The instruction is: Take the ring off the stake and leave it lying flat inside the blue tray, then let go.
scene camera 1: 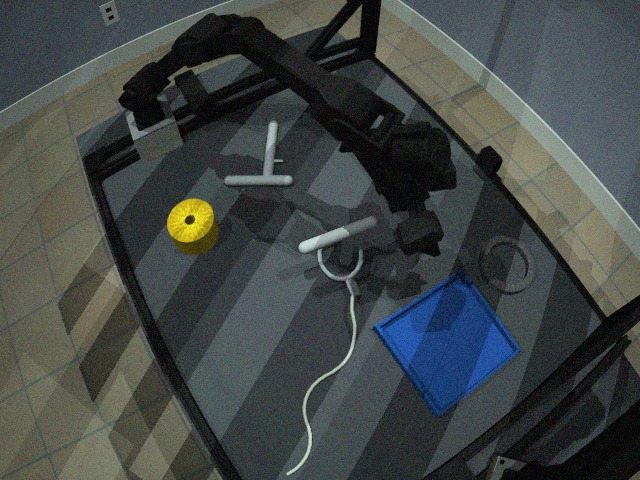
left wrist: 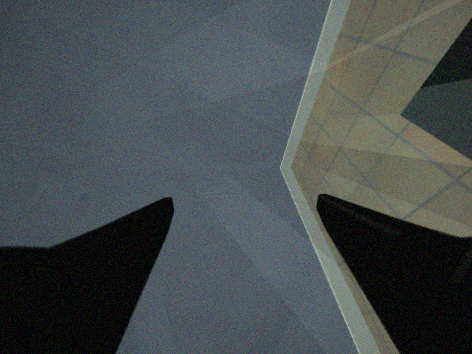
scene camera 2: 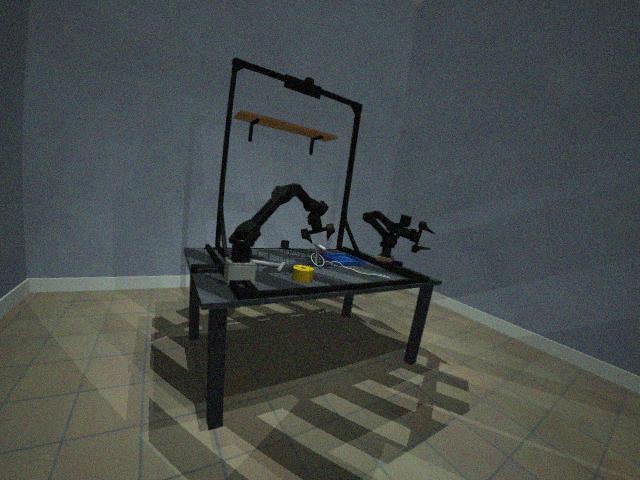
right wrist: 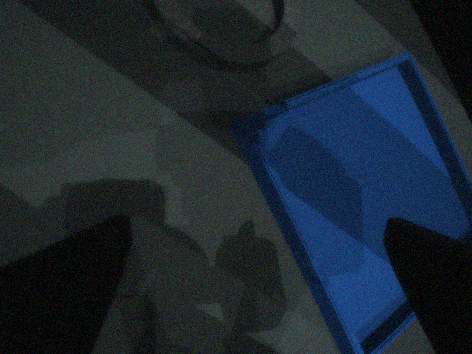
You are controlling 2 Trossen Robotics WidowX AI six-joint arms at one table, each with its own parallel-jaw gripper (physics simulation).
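Frame: origin at the left arm's base, x back, y right, z up, level; metres.
Where they show: left gripper, fingertip midpoint: [left wrist: 245, 202] [scene camera 2: 433, 241]; right gripper, fingertip midpoint: [scene camera 2: 319, 241] [right wrist: 260, 229]; left arm's base, link origin: [scene camera 2: 385, 256]; right arm's base, link origin: [scene camera 1: 149, 116] [scene camera 2: 240, 260].
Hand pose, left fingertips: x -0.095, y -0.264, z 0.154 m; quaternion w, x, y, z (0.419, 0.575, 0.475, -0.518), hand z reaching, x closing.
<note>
Things, the pixels of their top centre, and the offset from my left fingertips. "spot": a spot on its surface instead.
- white cord, surface spot: [scene camera 1: 304, 403] spot: dx -0.285, dy +0.306, dz -0.195 m
- stake, top centre: [scene camera 1: 339, 231] [scene camera 2: 319, 244] dx -0.330, dy +0.559, dz -0.087 m
- blue tray, top centre: [right wrist: 396, 187] [scene camera 1: 452, 339] [scene camera 2: 343, 257] dx -0.095, dy +0.490, dz -0.178 m
- grey ring, top centre: [scene camera 1: 508, 262] dx -0.025, dy +0.674, dz -0.186 m
- second white T-shaped piece, top centre: [scene camera 1: 261, 148] [scene camera 2: 266, 262] dx -0.558, dy +0.731, dz -0.181 m
- yellow cylinder, top centre: [scene camera 1: 189, 219] [scene camera 2: 303, 267] dx -0.594, dy +0.517, dz -0.151 m
A white ring [scene camera 1: 343, 279] [scene camera 2: 311, 259], joined to a white cord [scene camera 1: 304, 403], shows under the white crossbar of a stake [scene camera 1: 336, 236] [scene camera 2: 320, 248]; the crossbar hides part of it, so how it sits around the post is unclear. The blue tray [scene camera 1: 465, 335] [scene camera 2: 343, 258] [right wrist: 410, 150] is empty. My right gripper [scene camera 1: 413, 229] [scene camera 2: 317, 238] [right wrist: 260, 229] is open and empty above the table, between the stake and the tray in scene camera 1. My left gripper [scene camera 2: 428, 240] [left wrist: 245, 202] is open and empty, raised at the right, pointing toward the wall.
A grey ring [scene camera 1: 527, 279] [right wrist: 240, 66] lies flat beside the tray's upper corner. A second white T-shaped piece [scene camera 1: 258, 180] [scene camera 2: 266, 263] and a yellow cylinder [scene camera 1: 199, 242] [scene camera 2: 302, 273] are left of the stake in scene camera 1. Black frame bars [scene camera 1: 547, 379] border the table.
</note>
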